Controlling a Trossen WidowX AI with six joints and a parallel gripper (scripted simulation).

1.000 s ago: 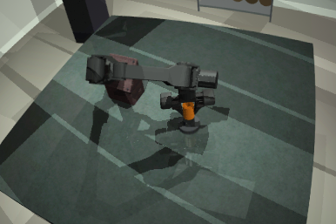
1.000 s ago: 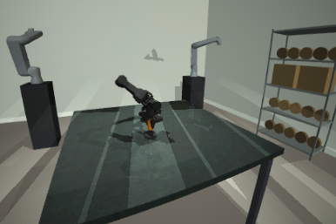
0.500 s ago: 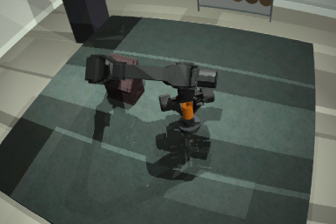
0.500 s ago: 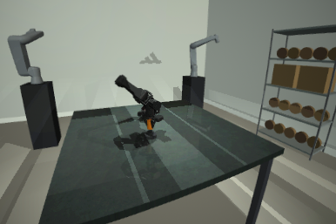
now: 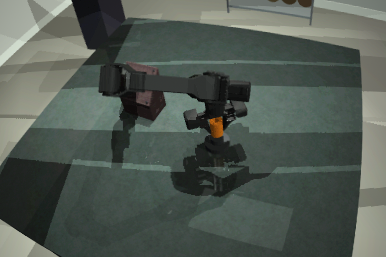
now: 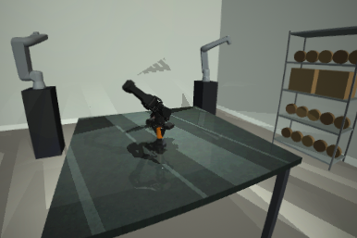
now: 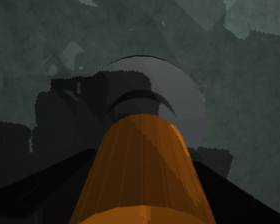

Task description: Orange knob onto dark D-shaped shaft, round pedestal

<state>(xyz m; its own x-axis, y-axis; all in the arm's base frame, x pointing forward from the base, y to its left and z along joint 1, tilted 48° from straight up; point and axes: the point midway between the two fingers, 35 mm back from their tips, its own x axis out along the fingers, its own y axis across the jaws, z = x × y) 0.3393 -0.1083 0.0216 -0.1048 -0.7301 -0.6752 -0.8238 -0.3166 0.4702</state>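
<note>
My gripper tip is now 20 mm below the orange knob. Also, from my gripper tip: round pedestal: 40 mm below.
</note>
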